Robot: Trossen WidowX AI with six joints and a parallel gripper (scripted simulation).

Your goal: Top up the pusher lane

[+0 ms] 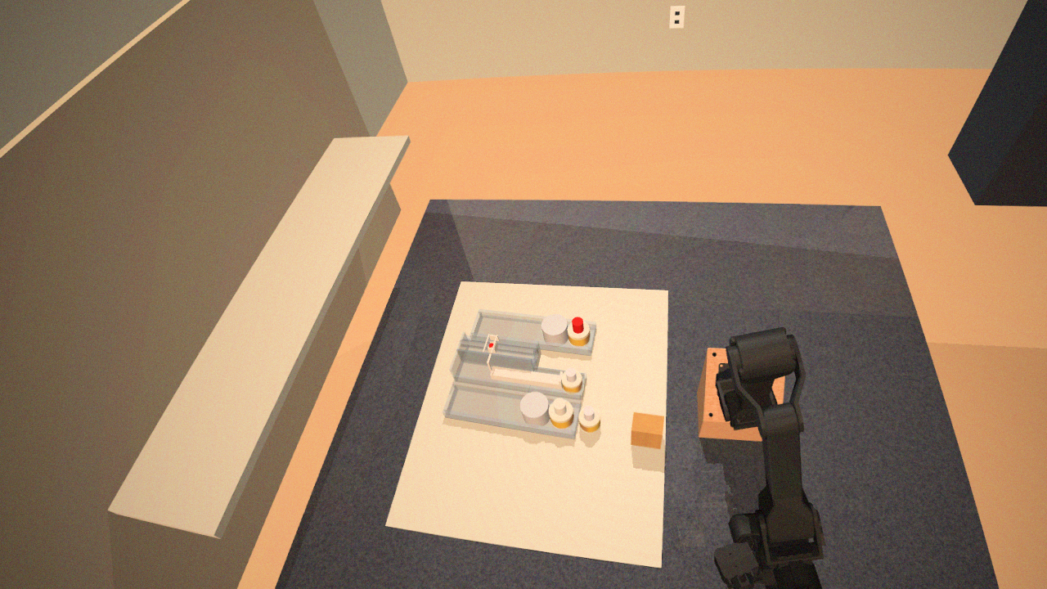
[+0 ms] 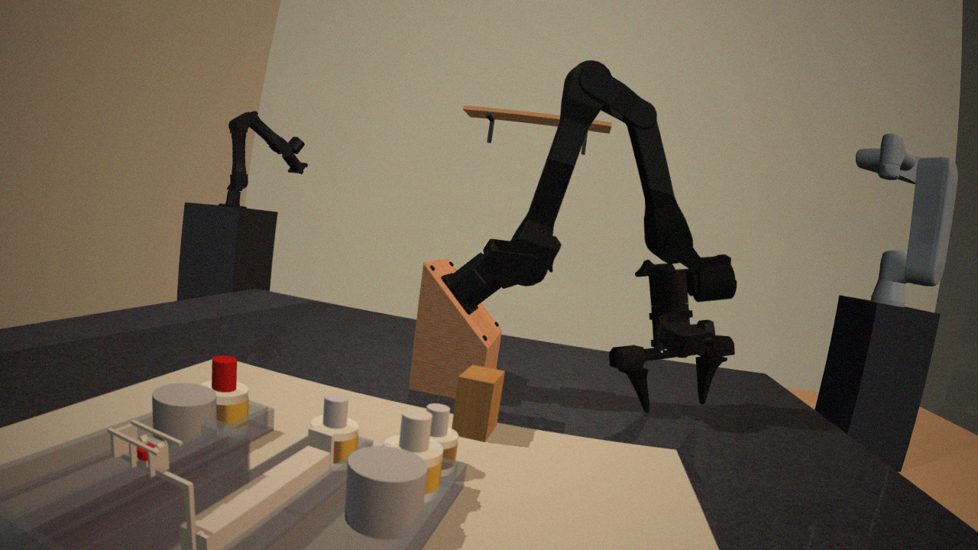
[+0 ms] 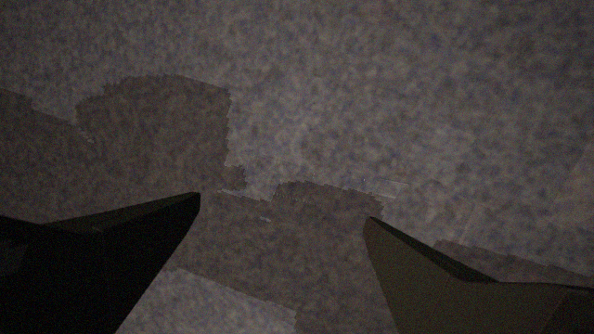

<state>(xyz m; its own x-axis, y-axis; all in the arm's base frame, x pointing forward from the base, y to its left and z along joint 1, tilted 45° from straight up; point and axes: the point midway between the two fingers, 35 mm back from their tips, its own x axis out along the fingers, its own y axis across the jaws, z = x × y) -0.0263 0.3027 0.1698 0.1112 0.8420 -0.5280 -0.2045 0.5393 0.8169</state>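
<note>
Right now my gripper tip is 360 mm short of the grey-capped jar, 300 mm to the left of it and 30 mm below it. The rest, counted from my gripper tip: wooden block 180 mm ahead, 270 mm to the right, 20 mm above; then cream pusher plate 450 mm ahead, 420 mm to the right, 40 mm above.
</note>
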